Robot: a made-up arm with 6 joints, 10 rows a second.
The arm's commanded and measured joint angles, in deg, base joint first. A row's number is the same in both.
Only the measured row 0 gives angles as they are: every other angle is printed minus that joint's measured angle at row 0.
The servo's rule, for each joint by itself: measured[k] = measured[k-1] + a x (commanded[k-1-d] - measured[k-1]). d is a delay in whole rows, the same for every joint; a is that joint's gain. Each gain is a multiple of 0.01, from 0.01 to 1. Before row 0 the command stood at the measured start. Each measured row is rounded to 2 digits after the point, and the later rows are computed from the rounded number. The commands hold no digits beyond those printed.
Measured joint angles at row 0:
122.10 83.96 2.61 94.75 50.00 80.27
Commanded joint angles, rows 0 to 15:
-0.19 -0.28 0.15 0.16 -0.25 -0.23
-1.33 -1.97 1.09 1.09 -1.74 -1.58
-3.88 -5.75 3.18 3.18 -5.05 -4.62
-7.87 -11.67 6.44 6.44 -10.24 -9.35
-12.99 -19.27 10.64 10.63 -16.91 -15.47
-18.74 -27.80 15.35 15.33 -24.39 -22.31
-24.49 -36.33 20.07 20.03 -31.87 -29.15
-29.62 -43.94 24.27 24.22 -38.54 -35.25
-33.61 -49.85 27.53 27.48 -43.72 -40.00
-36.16 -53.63 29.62 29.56 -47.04 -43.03
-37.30 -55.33 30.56 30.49 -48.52 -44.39
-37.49 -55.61 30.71 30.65 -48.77 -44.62
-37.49 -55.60 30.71 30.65 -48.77 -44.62
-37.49 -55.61 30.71 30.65 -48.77 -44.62
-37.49 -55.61 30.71 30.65 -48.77 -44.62
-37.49 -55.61 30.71 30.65 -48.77 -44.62
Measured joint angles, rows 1 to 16:
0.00 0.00 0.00 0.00 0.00 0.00
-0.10 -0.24 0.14 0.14 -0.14 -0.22
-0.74 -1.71 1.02 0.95 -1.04 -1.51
-2.37 -5.14 3.03 2.85 -3.29 -4.46
-5.23 -10.69 6.20 5.90 -7.18 -9.11
-9.27 -17.98 10.33 9.92 -12.63 -15.15
-14.19 -26.33 15.00 14.52 -19.22 -21.95
-19.55 -34.83 19.72 19.20 -26.30 -28.79
-24.79 -42.57 23.95 23.47 -33.15 -34.93
-29.38 -48.76 27.28 26.88 -39.07 -39.75
-32.91 -52.90 29.46 29.16 -43.53 -42.87
-35.19 -54.97 30.48 30.29 -46.32 -44.31
-36.39 -55.51 30.69 30.60 -47.69 -44.60
-36.96 -55.59 30.71 30.64 -48.29 -44.62
-37.24 -55.61 30.71 30.65 -48.56 -44.62
-37.37 -55.61 30.71 30.65 -48.68 -44.62
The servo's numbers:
d 1
a 0.52 0.85 0.93 0.85 0.56 0.95

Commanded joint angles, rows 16 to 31:
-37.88 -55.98 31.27 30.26 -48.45 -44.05
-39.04 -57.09 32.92 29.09 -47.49 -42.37
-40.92 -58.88 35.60 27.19 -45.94 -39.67
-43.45 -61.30 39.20 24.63 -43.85 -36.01
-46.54 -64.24 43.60 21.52 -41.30 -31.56
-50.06 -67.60 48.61 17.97 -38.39 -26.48
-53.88 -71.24 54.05 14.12 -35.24 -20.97
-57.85 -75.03 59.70 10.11 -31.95 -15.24
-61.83 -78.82 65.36 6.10 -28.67 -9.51
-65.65 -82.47 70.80 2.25 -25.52 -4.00
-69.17 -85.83 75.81 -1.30 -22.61 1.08
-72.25 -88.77 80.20 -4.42 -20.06 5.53
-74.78 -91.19 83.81 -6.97 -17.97 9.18
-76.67 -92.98 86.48 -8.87 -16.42 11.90
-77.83 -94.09 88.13 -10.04 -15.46 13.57
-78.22 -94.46 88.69 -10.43 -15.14 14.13
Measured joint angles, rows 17 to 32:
-37.43 -55.61 30.71 30.65 -48.73 -44.62
-37.66 -55.92 31.23 30.32 -48.57 -44.08
-38.38 -56.91 32.80 29.27 -47.97 -42.46
-39.70 -58.58 35.40 27.50 -46.83 -39.81
-41.65 -60.89 38.93 25.06 -45.16 -36.20
-44.19 -63.74 43.27 22.05 -43.00 -31.79
-47.24 -67.02 48.24 18.58 -40.42 -26.75
-50.69 -70.61 53.64 14.79 -37.52 -21.26
-54.41 -74.37 59.28 10.81 -34.40 -15.54
-58.27 -78.15 64.93 6.81 -31.19 -9.81
-62.11 -81.82 70.39 2.93 -28.01 -4.29
-65.78 -85.23 75.43 -0.67 -24.99 0.81
-69.14 -88.24 79.87 -3.86 -22.23 5.29
-72.07 -90.75 83.53 -6.50 -19.84 8.99
-74.46 -92.65 86.27 -8.51 -17.92 11.75
-76.21 -93.87 88.00 -9.81 -16.54 13.48

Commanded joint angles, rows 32 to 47:
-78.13 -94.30 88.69 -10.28 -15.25 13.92
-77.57 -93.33 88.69 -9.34 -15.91 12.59
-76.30 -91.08 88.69 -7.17 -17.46 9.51
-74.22 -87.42 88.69 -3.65 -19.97 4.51
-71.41 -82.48 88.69 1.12 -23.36 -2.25
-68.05 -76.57 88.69 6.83 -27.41 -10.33
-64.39 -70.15 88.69 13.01 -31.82 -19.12
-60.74 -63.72 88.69 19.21 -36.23 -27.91
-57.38 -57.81 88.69 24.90 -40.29 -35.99
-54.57 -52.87 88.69 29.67 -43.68 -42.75
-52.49 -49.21 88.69 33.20 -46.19 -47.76
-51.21 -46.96 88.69 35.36 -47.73 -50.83
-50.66 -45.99 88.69 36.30 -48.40 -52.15
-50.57 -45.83 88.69 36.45 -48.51 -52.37
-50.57 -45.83 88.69 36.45 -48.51 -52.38
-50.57 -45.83 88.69 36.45 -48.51 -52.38
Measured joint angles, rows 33 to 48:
-77.26 -94.37 88.64 -10.34 -15.76 14.10
-77.71 -94.31 88.69 -10.29 -15.47 13.93
-77.64 -93.48 88.69 -9.48 -15.72 12.66
-76.94 -91.44 88.69 -7.52 -16.69 9.67
-75.53 -88.02 88.69 -4.23 -18.53 4.77
-73.39 -83.31 88.69 0.32 -21.23 -1.90
-70.61 -77.58 88.69 5.85 -24.69 -9.91
-67.38 -71.26 88.69 11.94 -28.68 -18.66
-63.93 -64.85 88.69 18.12 -32.91 -27.45
-60.52 -58.87 88.69 23.88 -37.04 -35.56
-57.43 -53.77 88.69 28.80 -40.76 -42.39
-54.86 -49.89 88.69 32.54 -43.80 -47.49
-52.96 -47.40 88.69 34.94 -46.00 -50.66
-51.76 -46.20 88.69 36.10 -47.34 -52.08
-51.14 -45.89 88.69 36.40 -48.00 -52.36
-50.84 -45.84 88.69 36.44 -48.29 -52.38

